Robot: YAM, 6 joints.
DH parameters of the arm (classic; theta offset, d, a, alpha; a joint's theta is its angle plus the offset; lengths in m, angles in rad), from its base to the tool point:
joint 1: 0 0.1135 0.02 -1.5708
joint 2: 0 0 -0.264 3.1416
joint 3: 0.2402 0 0.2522 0
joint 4: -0.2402 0 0.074 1.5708
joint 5: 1.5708 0 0 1.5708
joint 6: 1.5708 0.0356 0 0
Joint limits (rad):
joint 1: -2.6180..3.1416
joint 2: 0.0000..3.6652
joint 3: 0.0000..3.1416
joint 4: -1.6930..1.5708
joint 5: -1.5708..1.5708
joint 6: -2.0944..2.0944
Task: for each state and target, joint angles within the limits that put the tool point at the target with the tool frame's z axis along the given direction. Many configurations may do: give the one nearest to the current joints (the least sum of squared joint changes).
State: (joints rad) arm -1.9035 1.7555 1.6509 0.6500 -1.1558 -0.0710
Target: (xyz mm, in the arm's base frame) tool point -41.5 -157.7 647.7 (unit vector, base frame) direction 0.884 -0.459 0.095
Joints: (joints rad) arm -2.0472 1.4795 2.1166 0.9074 -1.4757 -0.0710
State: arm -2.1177 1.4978 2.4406 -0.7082 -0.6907 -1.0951
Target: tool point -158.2 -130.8 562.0 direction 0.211 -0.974 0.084
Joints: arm -2.6159 1.2568 1.7826 -0.2581 -1.2477 -1.0951
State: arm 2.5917 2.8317 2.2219 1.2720 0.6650 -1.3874
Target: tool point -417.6 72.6 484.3 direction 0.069 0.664 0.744
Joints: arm 3.0256 2.2057 2.1965 1.5688 0.7312 -1.3874
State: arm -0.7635 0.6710 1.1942 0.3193 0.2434 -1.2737
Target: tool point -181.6 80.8 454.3 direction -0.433 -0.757 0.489
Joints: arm -0.5753 0.0020 1.1788 0.2950 1.0570 -1.2737
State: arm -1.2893 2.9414 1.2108 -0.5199 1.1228 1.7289
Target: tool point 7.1 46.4 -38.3 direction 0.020 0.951 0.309
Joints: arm -2.0418 3.3910 0.5175 -0.6144 0.4265 1.7289
